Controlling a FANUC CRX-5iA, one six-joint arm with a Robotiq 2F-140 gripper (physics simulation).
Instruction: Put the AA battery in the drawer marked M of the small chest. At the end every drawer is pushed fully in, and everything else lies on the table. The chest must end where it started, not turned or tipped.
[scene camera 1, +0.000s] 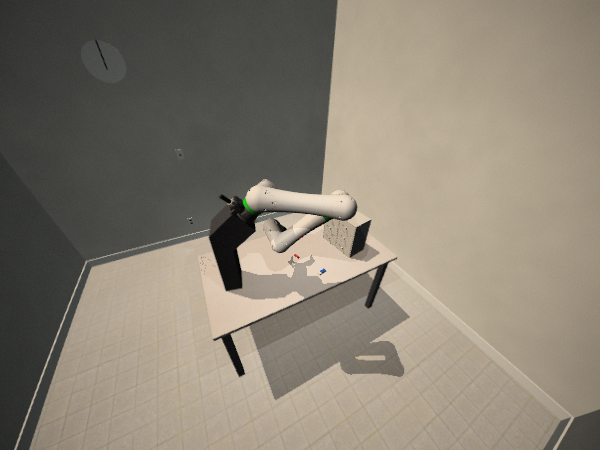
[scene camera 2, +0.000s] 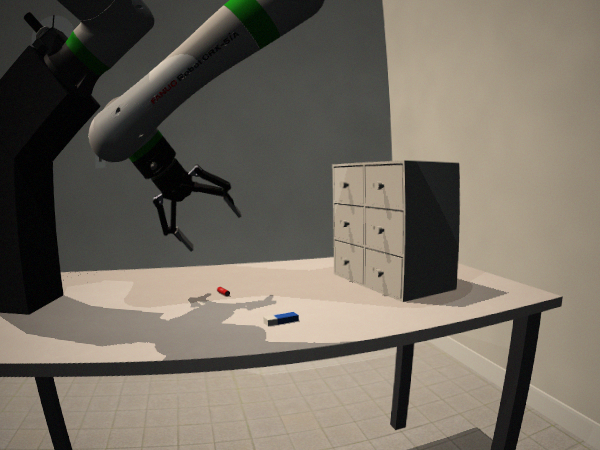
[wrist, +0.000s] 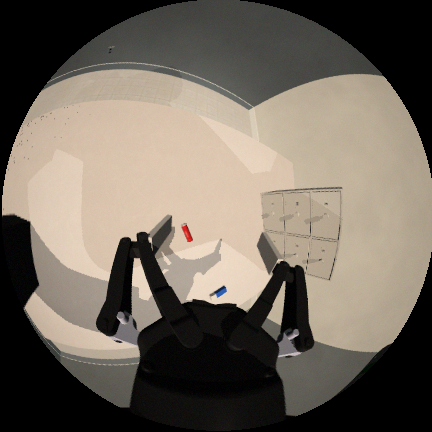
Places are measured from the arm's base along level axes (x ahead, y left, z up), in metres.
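Pixels of known places: gripper, between the fingertips: (scene camera 2: 215, 231) (wrist: 215, 231); arm's base, origin of its link: (scene camera 1: 243, 214) (scene camera 2: 66, 77).
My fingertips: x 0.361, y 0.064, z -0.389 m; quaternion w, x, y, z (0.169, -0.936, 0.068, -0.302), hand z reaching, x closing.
For each thing: its top centre in the pictures, then the offset to it from my fingertips. Level surfaces: height alone.
- AA battery, centre of its top: (scene camera 2: 222, 288) (wrist: 187, 232) (scene camera 1: 296, 255) dz -0.137, dx +0.009, dy -0.027 m
- table, height of its surface: dz -0.151 m
- small chest, centre of its top: (scene camera 2: 392, 163) (wrist: 340, 231) (scene camera 1: 347, 213) dz +0.161, dx +0.446, dy -0.070 m
- blue block with a white end, centre of its top: (scene camera 2: 281, 315) (wrist: 218, 293) (scene camera 1: 321, 271) dz -0.138, dx +0.096, dy -0.264 m
The AA battery (scene camera 1: 296, 256) (scene camera 2: 223, 291) (wrist: 187, 232), red with a dark end in the scene camera 2 view, lies on its side on the table (scene camera 1: 225, 315) (scene camera 2: 350, 320) (wrist: 150, 150). The small chest (scene camera 1: 361, 237) (scene camera 2: 431, 230) (wrist: 322, 225) stands upright with six drawers in two columns of three. Their fronts look flush, each with a small knob; the letters are too small to read. My gripper (scene camera 2: 215, 232) (wrist: 215, 231) is wide open and empty, tilted, well above the table and battery, left of the chest. In the scene camera 1 view the arm hides the gripper.
A blue block with a white end (scene camera 1: 322, 271) (scene camera 2: 286, 318) (wrist: 220, 291), like an eraser, lies nearer the table's front edge than the battery. The black robot pedestal (scene camera 1: 227, 250) (scene camera 2: 37, 225) stands at the table's left. A pale wall rises behind the chest.
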